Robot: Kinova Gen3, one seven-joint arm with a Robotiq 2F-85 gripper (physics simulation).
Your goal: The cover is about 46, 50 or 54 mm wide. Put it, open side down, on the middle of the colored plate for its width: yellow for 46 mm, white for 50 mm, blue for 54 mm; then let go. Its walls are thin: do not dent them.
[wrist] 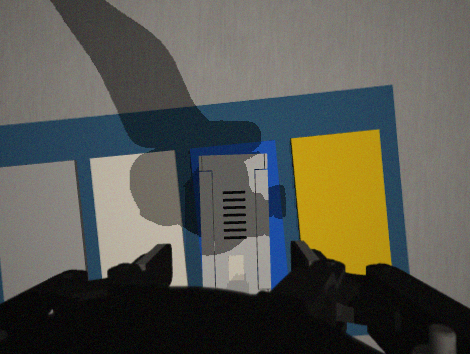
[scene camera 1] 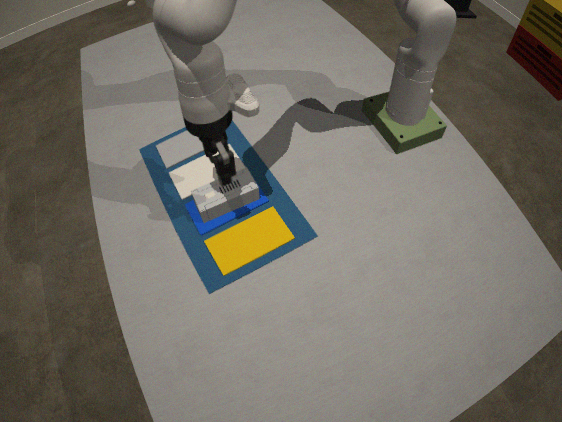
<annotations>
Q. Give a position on a white plate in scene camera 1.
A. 199, 172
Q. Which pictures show my gripper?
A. The wrist view and scene camera 1: all of them.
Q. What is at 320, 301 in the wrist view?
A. My gripper.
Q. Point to a white plate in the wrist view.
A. At 137, 203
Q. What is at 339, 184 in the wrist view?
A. A yellow plate.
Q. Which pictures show the grey cover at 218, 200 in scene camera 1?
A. The wrist view and scene camera 1: all of them.
</annotations>
